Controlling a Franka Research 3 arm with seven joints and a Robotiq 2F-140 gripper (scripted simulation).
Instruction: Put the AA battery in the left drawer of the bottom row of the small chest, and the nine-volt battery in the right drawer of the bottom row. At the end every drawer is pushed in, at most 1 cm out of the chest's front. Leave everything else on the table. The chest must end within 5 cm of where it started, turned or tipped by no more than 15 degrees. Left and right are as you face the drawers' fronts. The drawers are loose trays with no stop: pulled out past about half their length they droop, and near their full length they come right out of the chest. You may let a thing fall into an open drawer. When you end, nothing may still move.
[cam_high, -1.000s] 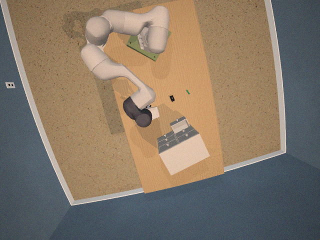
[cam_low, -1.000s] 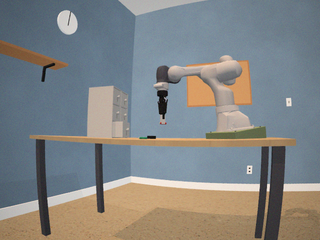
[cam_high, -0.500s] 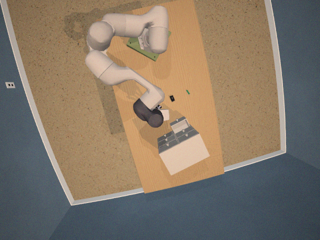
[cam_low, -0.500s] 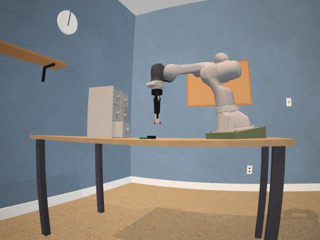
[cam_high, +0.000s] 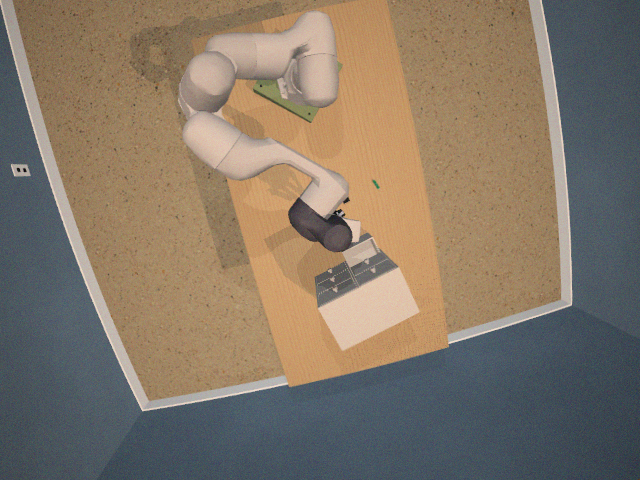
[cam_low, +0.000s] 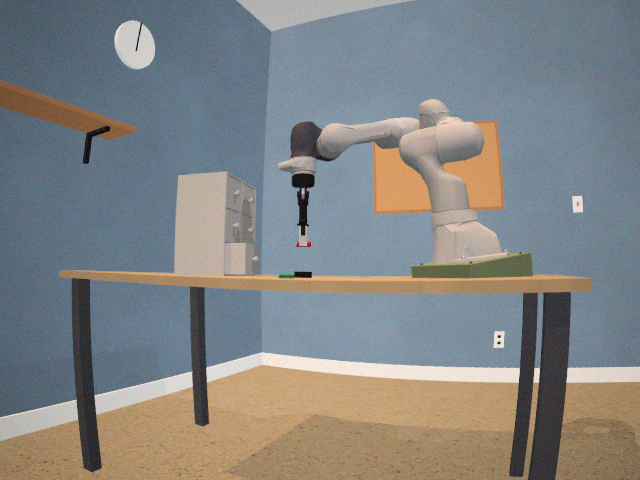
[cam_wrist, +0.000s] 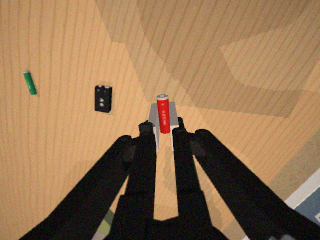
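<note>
The black nine-volt battery is 20 mm behind my hand, 110 mm to the left of it and 120 mm below it. Round my hand: red AA battery (30 mm below); green AA battery (20 mm behind, 250 mm to the left, 130 mm below).
</note>
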